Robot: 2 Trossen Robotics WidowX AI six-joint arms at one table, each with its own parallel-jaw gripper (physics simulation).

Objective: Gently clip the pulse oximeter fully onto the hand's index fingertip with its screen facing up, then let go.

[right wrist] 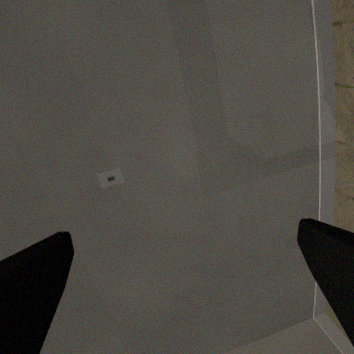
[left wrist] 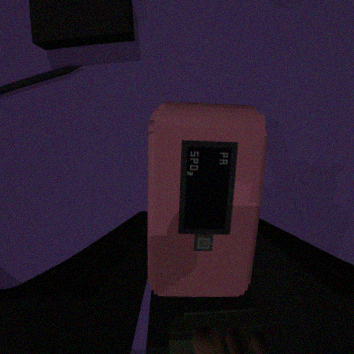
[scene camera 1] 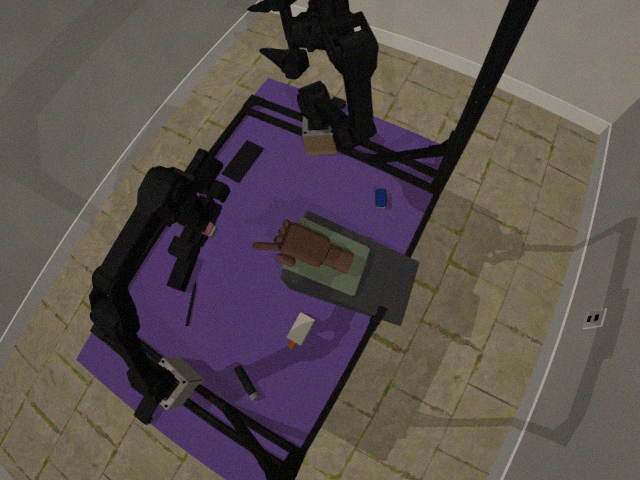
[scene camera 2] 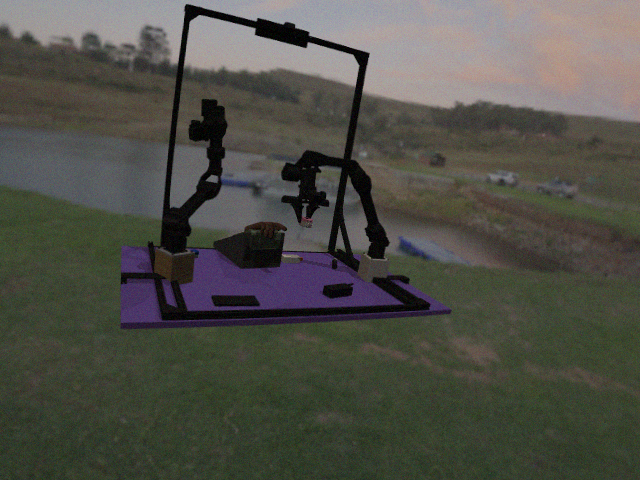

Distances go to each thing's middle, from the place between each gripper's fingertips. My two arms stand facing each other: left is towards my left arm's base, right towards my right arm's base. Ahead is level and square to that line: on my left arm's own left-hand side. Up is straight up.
Right now my left hand is 32 cm past the dark grey slab [scene camera 1: 388,277], 20 cm above it and 10 cm to the left of it.
Now: the dark grey slab 34 cm behind my right hand, 26 cm to the left of it and 48 cm below it.
